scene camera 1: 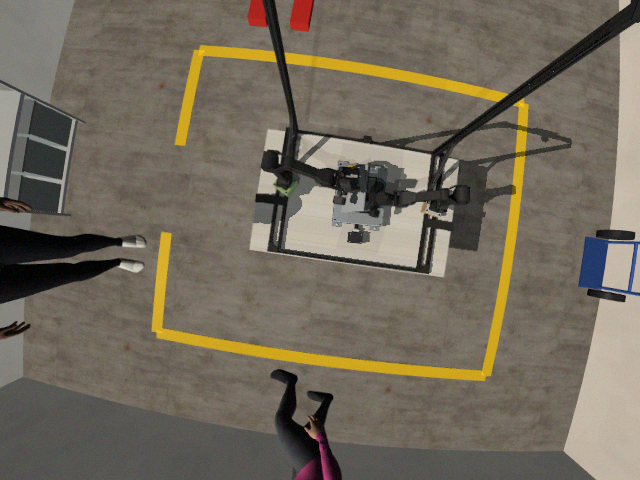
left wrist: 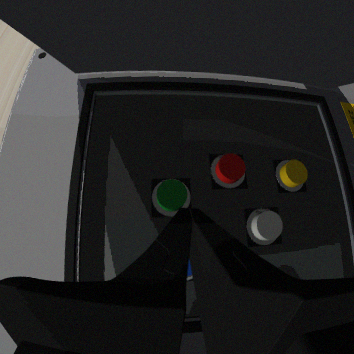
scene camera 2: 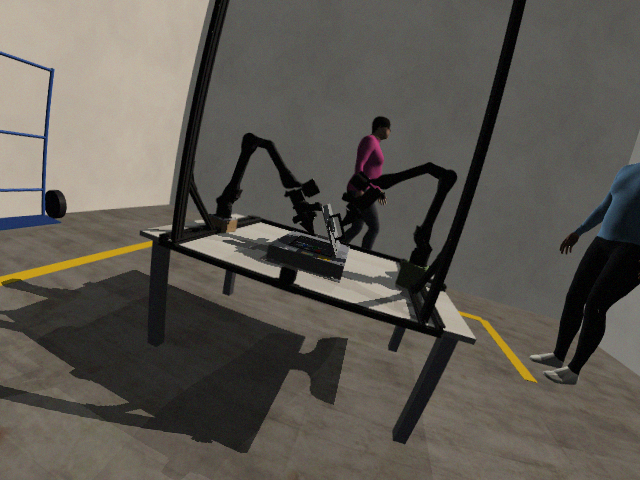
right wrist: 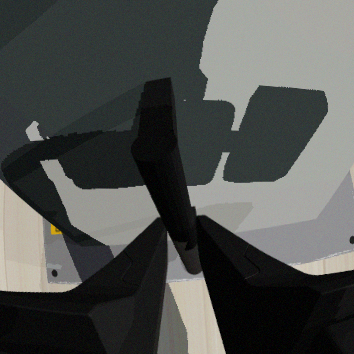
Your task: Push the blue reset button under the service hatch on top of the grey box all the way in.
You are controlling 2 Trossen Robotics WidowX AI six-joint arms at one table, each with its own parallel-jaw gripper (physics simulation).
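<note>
The grey box (scene camera 1: 356,218) (scene camera 2: 305,259) (left wrist: 37,165) stands on the table. Its service hatch (scene camera 2: 328,227) (right wrist: 280,210) stands raised. The right gripper (right wrist: 181,220) is shut on the hatch's black handle (right wrist: 165,175). The left gripper (left wrist: 191,210) is shut and empty, pointing down over the opening, its tips at the green button's lower right edge in the left wrist view. A sliver of the blue button (left wrist: 189,269) shows between the left fingers; they hide the rest. How deep the button sits and whether the fingers touch anything cannot be told.
Green (left wrist: 171,194), red (left wrist: 230,168), yellow (left wrist: 293,173) and white (left wrist: 268,225) buttons sit in the recess near the left fingers. A small black object (scene camera 1: 355,237) (scene camera 2: 287,275) is beside the box. Black frame posts (scene camera 2: 192,129) (scene camera 2: 488,129) rise from the table.
</note>
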